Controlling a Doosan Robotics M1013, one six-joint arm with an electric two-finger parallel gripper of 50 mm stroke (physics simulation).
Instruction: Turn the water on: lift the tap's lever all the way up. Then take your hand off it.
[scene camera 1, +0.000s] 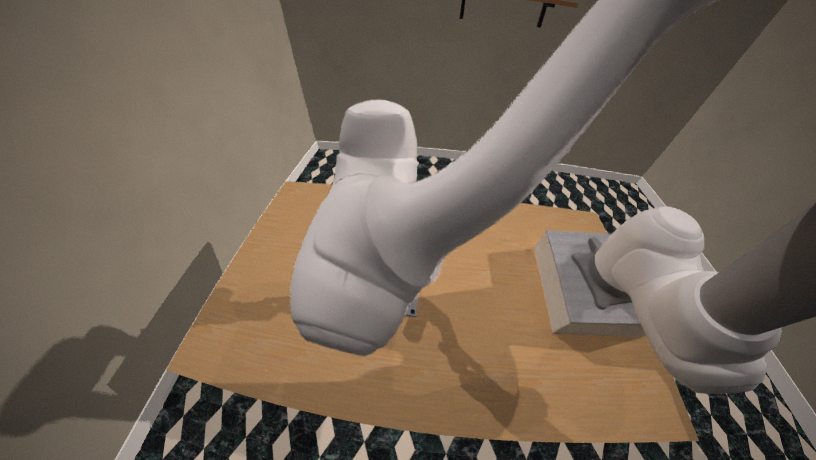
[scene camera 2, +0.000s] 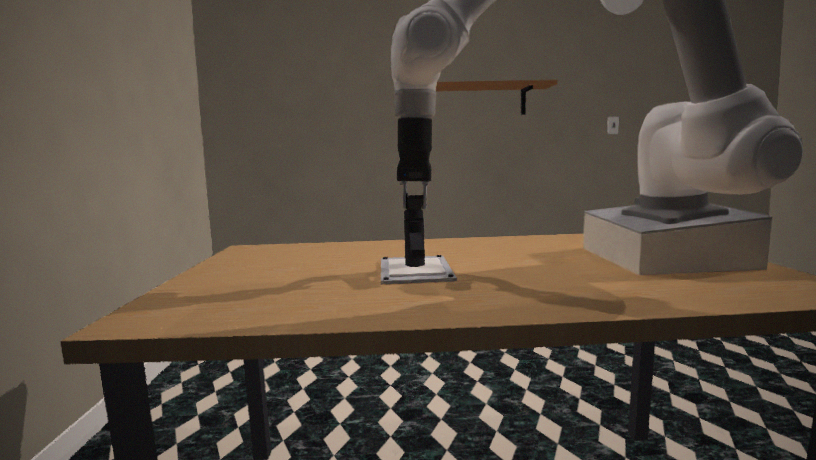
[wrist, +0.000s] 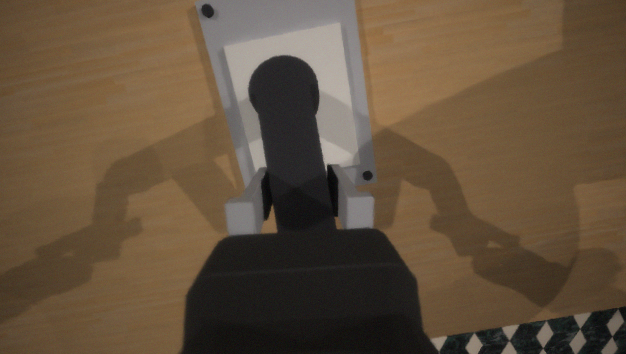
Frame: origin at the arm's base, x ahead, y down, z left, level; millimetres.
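Where they show: gripper, fingertip midpoint: (scene camera 2: 414, 208) (wrist: 300, 181); arm's base at its link origin: (scene camera 1: 608, 277) (scene camera 2: 672, 214).
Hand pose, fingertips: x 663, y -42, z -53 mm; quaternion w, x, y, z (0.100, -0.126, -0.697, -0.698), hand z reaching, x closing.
Note:
Things, the pixels of their top centre, and the offset from my fingertips. "spot": a spot on its surface instead. Level surfaces: height alone.
- white block at a spot on its surface: (wrist: 320, 42) spot: dx -59, dy +145, dz -103 mm
- grey plate at its top centre: (wrist: 294, 100) (scene camera 2: 415, 265) dx -10, dy +147, dz -56 mm
- wooden table at its surface level: dy +159 mm
The black tap (scene camera 2: 413, 242) (wrist: 283, 82) stands upright on a white block (wrist: 320, 42) on a grey plate (scene camera 2: 384, 273) (wrist: 285, 17). Its black lever (scene camera 2: 415, 200) (wrist: 294, 145) reaches from the tap's round top towards my gripper in the wrist view. In scene camera 2, the lever's end shows above the tap's body. My gripper (scene camera 2: 415, 204) (wrist: 300, 181) points down and is shut on the lever, one finger pad on each side of it. In scene camera 1 the arm hides the tap, the lever and the gripper; a corner of the plate (scene camera 1: 412, 310) shows.
The plate lies on the wooden table (scene camera 1: 457, 365) (scene camera 2: 320, 320) (wrist: 100, 45). The arm's base stands on a grey block (scene camera 1: 571, 285) (scene camera 2: 611, 242) on the table. A wall shelf (scene camera 2: 497, 85) is behind. Shadows of the arm fall across the table.

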